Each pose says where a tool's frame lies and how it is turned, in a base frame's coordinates. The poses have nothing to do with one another.
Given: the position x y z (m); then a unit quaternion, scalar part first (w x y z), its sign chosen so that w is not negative.
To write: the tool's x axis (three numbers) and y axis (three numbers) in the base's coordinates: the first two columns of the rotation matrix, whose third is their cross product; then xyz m. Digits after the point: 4 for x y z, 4 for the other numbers.
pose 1, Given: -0.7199 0.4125 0.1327 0.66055 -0.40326 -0.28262 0.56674
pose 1, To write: 0.1979 0.9766 -0.0837 -0.5208 0.0324 -0.8531 -0.7199 0.4125 0.1327
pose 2, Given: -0.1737 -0.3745 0.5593 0.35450 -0.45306 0.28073 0.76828
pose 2, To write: -0.3381 0.2903 -0.8952 -0.7991 -0.5910 0.1101 -0.1737 -0.3745 0.5593
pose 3, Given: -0.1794 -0.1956 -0.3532 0.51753 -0.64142 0.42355 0.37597
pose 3, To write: 0.3585 -0.1542 -0.9207 -0.9325 -0.1055 -0.3454 -0.1794 -0.1956 -0.3532
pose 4, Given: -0.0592 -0.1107 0.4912 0.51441 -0.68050 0.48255 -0.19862
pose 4, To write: 0.4554 -0.8611 -0.2261 -0.4524 -0.0051 -0.8918 -0.0592 -0.1107 0.4912
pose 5, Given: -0.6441 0.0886 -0.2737 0.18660 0.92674 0.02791 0.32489
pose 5, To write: 0.7873 0.1730 0.5918 -0.0695 -0.9288 0.3640 -0.6441 0.0886 -0.2737
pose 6, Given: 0.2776 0.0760 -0.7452 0.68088 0.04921 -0.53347 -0.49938
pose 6, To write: -0.0680 -0.7325 0.6773 0.6275 0.4964 0.5998 0.2776 0.0760 -0.7452
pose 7, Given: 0.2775 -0.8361 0.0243 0.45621 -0.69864 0.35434 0.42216
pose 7, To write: 0.3924 -0.1099 -0.9132 -0.8803 -0.3326 -0.3383 0.2775 -0.8361 0.0243
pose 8, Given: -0.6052 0.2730 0.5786 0.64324 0.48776 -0.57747 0.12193
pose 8, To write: 0.3033 -0.4065 0.8618 -0.7202 0.4944 0.4867 -0.6052 0.2730 0.5786
